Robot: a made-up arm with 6 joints.
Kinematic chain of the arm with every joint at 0, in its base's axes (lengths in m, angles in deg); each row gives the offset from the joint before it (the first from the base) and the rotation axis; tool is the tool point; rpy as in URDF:
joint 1: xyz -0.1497 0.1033 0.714 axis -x
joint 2: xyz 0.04 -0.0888 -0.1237 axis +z
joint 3: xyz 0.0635 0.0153 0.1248 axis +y
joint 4: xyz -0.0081 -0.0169 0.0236 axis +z
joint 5: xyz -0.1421 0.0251 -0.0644 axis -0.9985 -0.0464 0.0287
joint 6: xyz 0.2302 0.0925 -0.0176 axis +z
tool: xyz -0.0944 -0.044 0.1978 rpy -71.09 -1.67 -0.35
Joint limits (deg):
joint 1: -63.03..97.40
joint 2: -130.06..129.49
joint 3: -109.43..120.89
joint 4: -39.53..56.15
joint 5: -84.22..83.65
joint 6: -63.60..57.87
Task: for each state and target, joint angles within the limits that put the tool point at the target. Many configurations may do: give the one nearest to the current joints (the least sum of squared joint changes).
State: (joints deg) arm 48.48 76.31 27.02 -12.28 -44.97 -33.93
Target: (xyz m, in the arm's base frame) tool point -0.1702 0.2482 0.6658
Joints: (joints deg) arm 64.85 88.17 47.05 -19.13 -21.75 -40.67
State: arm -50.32 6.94 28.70 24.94 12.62 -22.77
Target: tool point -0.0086 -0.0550 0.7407
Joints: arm -63.03 -5.59 31.48 29.30 -8.77 -12.58
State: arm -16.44 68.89 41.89 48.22 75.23 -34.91
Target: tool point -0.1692 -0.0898 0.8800
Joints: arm 8.27 112.17 42.88 56.15 58.69 -15.59
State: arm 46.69 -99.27 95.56 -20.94 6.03 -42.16
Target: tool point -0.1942 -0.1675 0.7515
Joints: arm 24.94 -127.95 120.89 -32.15 -14.80 -10.25
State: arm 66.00 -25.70 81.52 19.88 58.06 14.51
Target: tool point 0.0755 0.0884 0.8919
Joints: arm 51.55 -56.71 81.34 33.91 33.04 18.11
